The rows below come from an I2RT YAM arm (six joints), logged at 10 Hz.
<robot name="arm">
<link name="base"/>
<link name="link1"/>
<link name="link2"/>
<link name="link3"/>
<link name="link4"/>
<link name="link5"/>
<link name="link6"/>
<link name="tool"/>
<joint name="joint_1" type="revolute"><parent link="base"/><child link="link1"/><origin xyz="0.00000 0.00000 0.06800"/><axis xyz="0 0 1"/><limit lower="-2.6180" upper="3.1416"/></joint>
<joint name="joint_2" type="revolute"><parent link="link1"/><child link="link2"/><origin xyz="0.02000 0.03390 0.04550"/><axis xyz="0 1 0"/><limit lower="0.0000" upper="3.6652"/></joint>
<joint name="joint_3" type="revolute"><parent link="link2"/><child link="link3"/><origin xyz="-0.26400 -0.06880 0.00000"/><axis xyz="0 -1 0"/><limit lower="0.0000" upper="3.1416"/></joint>
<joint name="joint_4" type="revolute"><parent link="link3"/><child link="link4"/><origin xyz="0.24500 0.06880 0.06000"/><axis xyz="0 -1 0"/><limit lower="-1.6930" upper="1.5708"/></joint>
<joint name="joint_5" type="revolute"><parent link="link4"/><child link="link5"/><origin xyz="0.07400 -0.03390 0.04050"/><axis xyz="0 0 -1"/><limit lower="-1.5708" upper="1.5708"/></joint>
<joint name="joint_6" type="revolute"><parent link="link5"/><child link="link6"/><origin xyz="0.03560 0.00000 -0.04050"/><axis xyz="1 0 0"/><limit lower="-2.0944" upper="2.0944"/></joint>
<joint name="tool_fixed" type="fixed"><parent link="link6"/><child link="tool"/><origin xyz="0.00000 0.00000 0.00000" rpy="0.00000 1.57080 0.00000"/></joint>
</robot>
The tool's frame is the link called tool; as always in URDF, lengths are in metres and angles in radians.
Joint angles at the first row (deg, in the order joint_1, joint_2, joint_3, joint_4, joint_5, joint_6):
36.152, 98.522, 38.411, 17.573, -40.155, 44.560
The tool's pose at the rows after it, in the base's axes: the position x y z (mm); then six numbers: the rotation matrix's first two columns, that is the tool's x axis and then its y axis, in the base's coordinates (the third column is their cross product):
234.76 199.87 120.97 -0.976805 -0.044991 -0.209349 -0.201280 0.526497 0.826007
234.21 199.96 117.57 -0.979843 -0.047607 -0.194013 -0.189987 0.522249 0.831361
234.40 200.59 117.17 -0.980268 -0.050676 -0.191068 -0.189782 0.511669 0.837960
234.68 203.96 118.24 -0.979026 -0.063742 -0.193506 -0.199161 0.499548 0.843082
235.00 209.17 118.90 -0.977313 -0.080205 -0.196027 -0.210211 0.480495 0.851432
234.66 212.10 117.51 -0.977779 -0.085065 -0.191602 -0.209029 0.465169 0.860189
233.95 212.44 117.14 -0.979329 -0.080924 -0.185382 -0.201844 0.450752 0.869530
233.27 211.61 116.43 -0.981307 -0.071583 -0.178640 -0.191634 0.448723 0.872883
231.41 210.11 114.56 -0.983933 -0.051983 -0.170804 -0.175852 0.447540 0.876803
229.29 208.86 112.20 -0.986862 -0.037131 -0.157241 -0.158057 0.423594 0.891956
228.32 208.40 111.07 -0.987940 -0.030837 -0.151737 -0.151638 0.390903 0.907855
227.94 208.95 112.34 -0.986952 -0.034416 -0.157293 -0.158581 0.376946 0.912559
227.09 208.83 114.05 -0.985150 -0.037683 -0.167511 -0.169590 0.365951 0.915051
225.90 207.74 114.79 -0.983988 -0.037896 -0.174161 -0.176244 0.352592 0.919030
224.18 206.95 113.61 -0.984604 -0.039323 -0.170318 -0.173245 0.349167 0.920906
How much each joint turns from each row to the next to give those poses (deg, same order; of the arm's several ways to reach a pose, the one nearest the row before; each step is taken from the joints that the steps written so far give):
0.005, 0.434, -0.107, 0.011, 0.186, 0.236
0.017, 0.680, -0.244, 0.681, -0.639, 0.535
0.017, 0.273, -0.054, 0.788, -0.657, 0.365
0.417, 0.315, 0.504, 0.270, -0.641, 0.006
0.655, 0.681, 0.631, 0.918, -0.888, 0.304
0.407, 0.717, -0.008, 1.632, -0.654, 0.906
0.082, 0.165, -0.465, 1.714, -0.563, 1.224
-0.038, -0.012, -0.465, 0.895, 0.074, 0.888
0.036, 0.001, -1.036, 1.916, 0.545, 1.547
0.004, 0.430, -1.406, 3.916, -0.643, 2.525
-0.047, 0.605, -1.054, 4.151, -1.088, 2.171
0.087, -0.050, -0.181, 1.125, -0.466, 0.364
0.056, -0.333, -0.302, 0.813, -0.283, 0.004
-0.056, -0.200, -0.620, 1.455, -0.395, 0.359
0.065, 0.040, -0.533, 0.743, -0.194, 0.327

